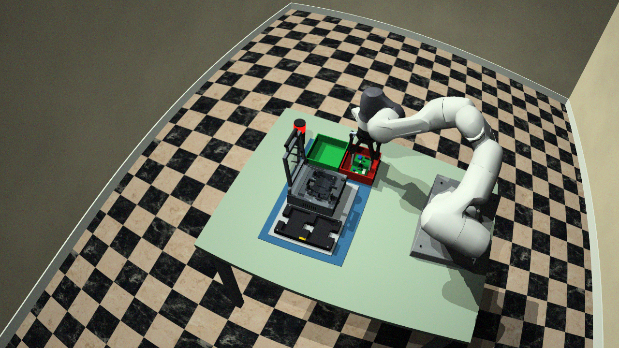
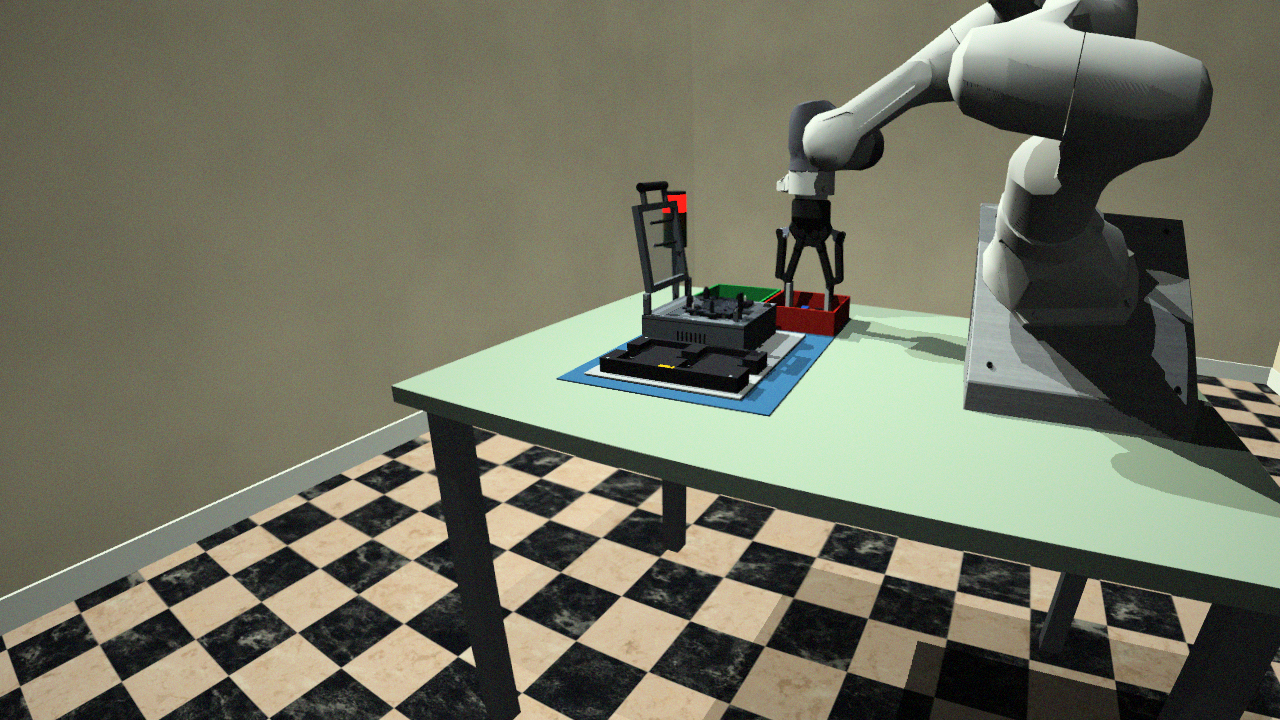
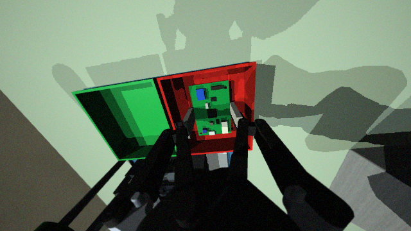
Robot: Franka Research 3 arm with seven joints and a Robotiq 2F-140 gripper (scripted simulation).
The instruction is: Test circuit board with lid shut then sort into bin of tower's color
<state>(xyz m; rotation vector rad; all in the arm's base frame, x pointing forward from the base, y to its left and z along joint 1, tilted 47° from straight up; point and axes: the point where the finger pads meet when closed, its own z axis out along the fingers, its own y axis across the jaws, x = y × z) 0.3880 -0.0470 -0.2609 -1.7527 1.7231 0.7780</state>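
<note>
The red bin is 3 cm below my hand. Round my hand: tester plate 21 cm to the left, 11 cm ahead, 3 cm above; then green circuit board 2 cm below; then green bin 15 cm ahead, 3 cm below.
</note>
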